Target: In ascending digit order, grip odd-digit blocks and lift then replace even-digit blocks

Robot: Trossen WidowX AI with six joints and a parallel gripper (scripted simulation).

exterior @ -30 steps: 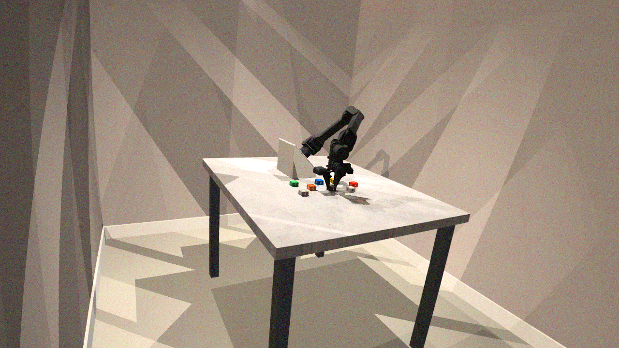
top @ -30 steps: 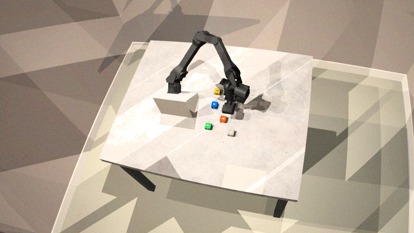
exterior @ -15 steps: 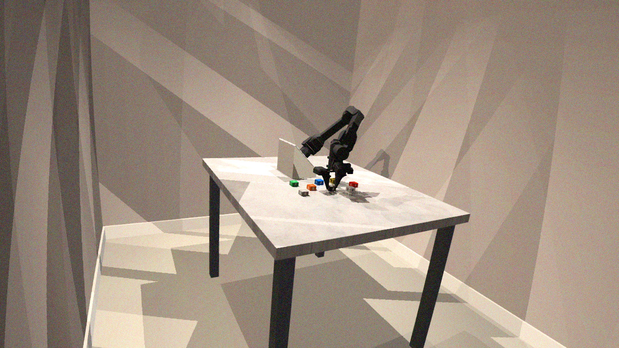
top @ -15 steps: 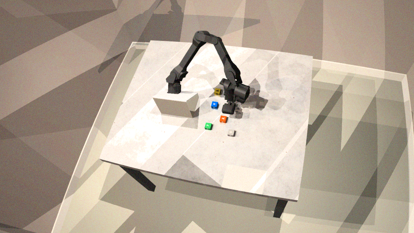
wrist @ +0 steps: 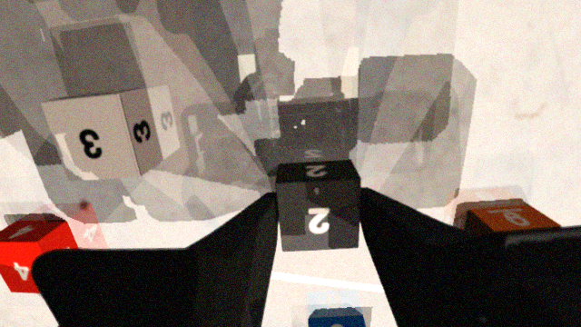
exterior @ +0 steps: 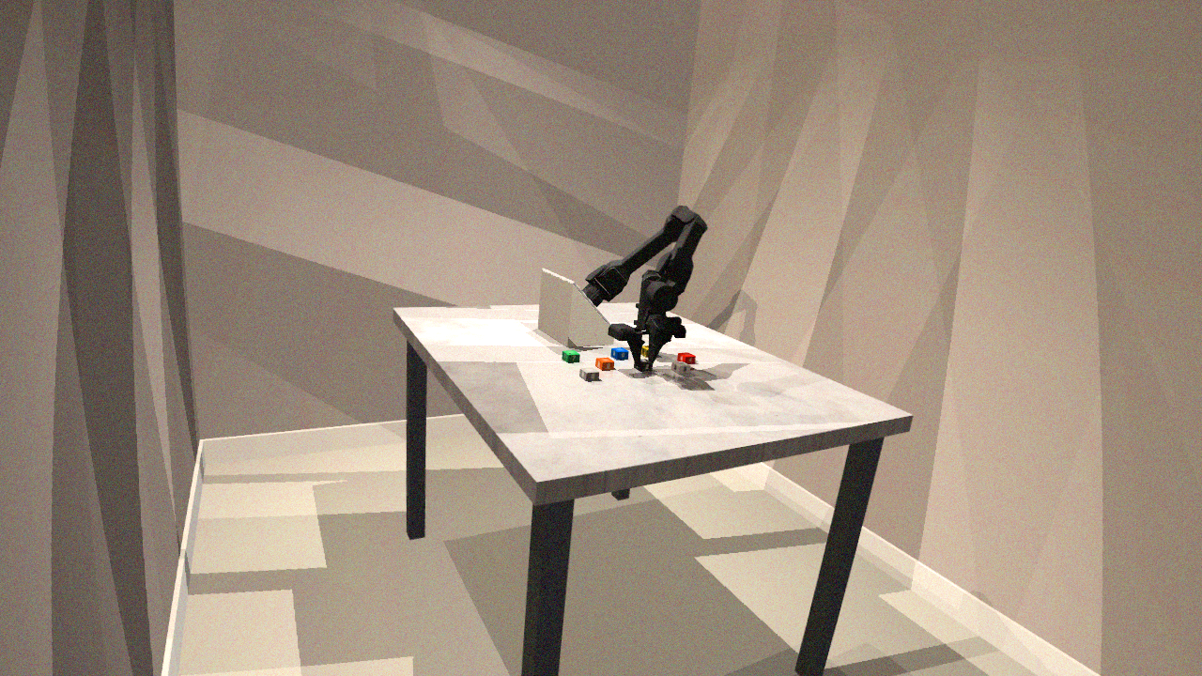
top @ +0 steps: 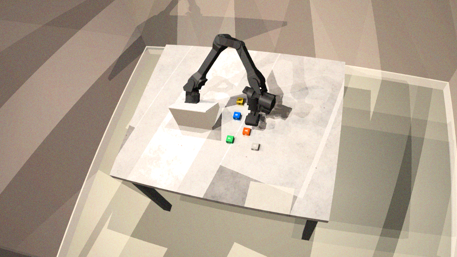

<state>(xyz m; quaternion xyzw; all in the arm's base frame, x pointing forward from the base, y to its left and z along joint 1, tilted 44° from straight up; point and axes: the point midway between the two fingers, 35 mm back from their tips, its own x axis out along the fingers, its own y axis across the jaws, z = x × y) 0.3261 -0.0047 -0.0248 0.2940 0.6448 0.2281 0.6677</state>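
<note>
Now: gripper tip 8 cm to the right of the white 3 block and 4 cm short of it. The rest, counted from my gripper tip: blue 0 block 10 cm behind; dark grey 2 block right at my gripper tip; orange block 9 cm to the right, 4 cm behind.
</note>
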